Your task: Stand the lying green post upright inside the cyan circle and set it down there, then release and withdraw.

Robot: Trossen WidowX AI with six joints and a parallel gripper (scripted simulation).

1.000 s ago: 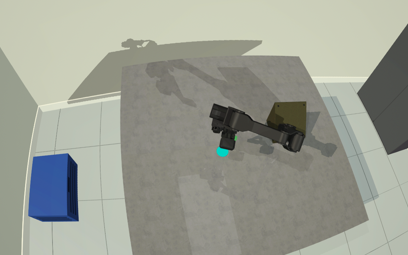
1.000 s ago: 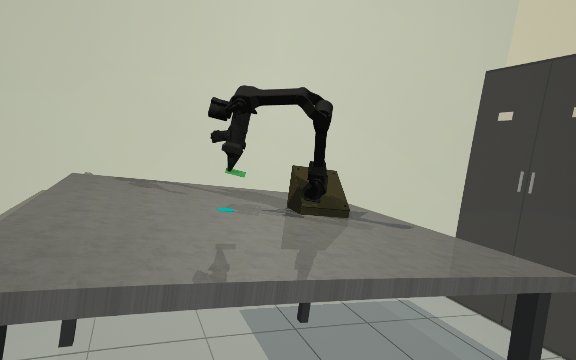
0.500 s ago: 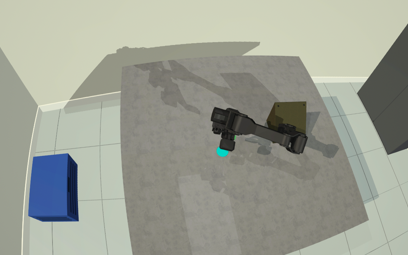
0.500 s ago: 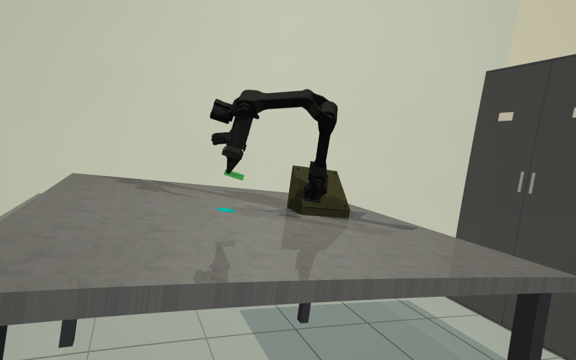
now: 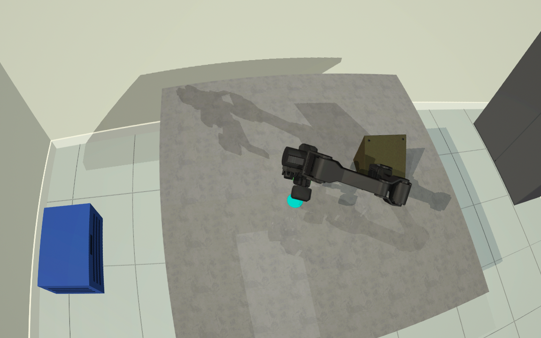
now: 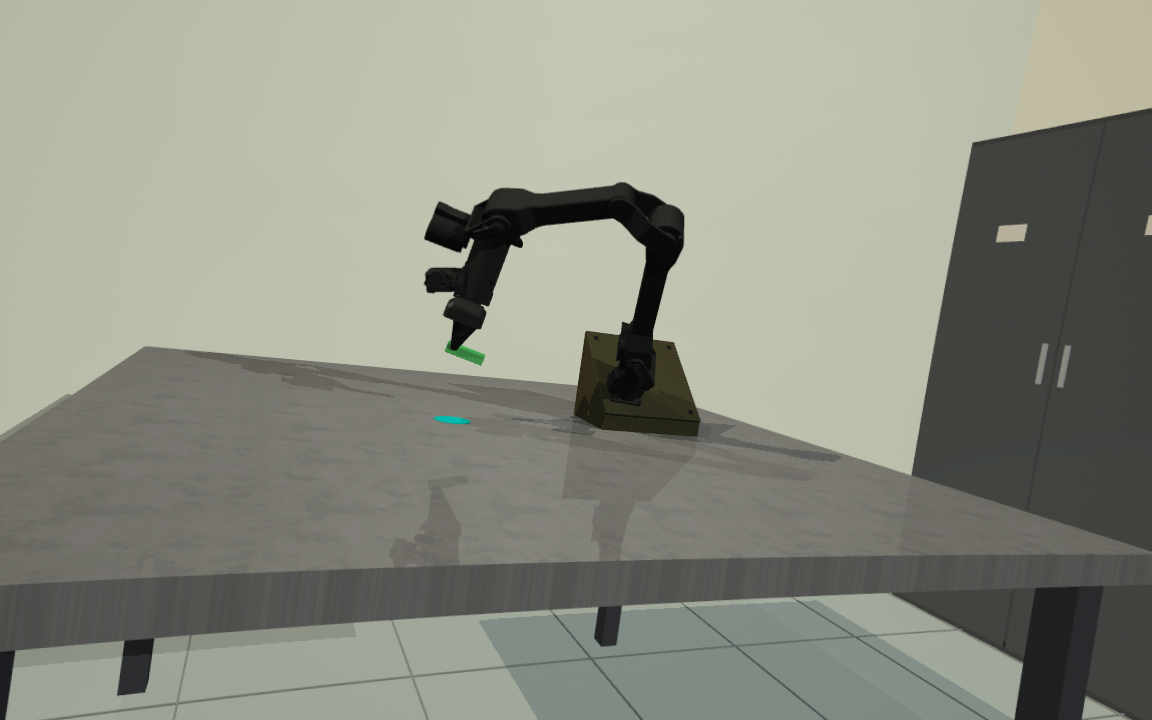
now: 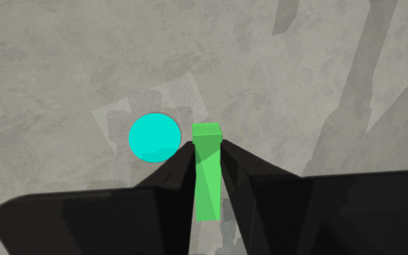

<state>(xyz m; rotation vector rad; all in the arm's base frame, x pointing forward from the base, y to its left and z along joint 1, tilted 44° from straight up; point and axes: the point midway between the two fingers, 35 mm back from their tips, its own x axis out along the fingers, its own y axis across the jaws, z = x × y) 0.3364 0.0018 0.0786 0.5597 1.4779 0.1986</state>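
Now: the cyan circle 12 cm below my gripper tip, 3 cm to the left of it and 1 cm behind it. Also, from my gripper tip: green post (2 cm behind, 1 cm below).
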